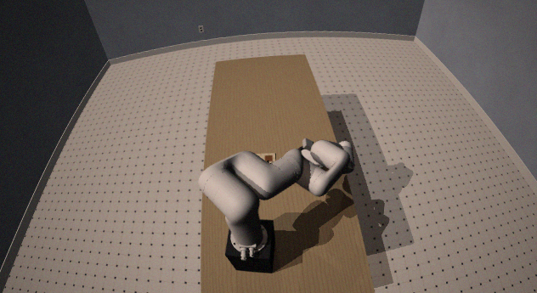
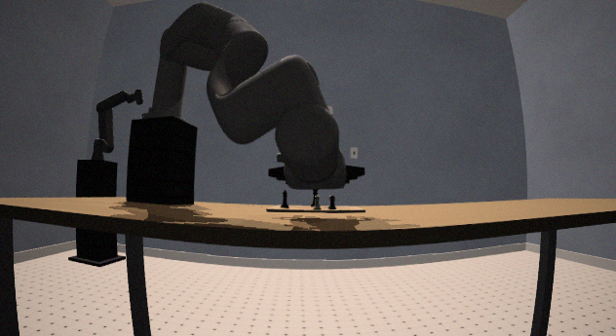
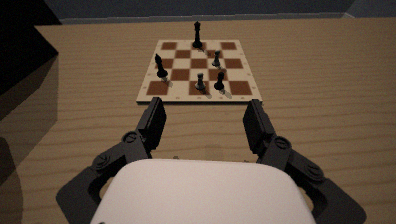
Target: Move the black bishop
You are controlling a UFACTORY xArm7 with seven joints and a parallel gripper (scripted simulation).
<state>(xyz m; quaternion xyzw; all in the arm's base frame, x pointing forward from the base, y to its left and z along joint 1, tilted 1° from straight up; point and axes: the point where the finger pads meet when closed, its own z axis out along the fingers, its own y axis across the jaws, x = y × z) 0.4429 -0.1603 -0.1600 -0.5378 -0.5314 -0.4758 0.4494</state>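
The black bishop is 8 cm behind my hand, 14 cm to the left of it and 4 cm below it. From my hand the other things lie so: black pawn: 3 cm ahead, 11 cm to the left, 5 cm below; then chessboard: 1 cm behind, 18 cm to the left, 7 cm below.
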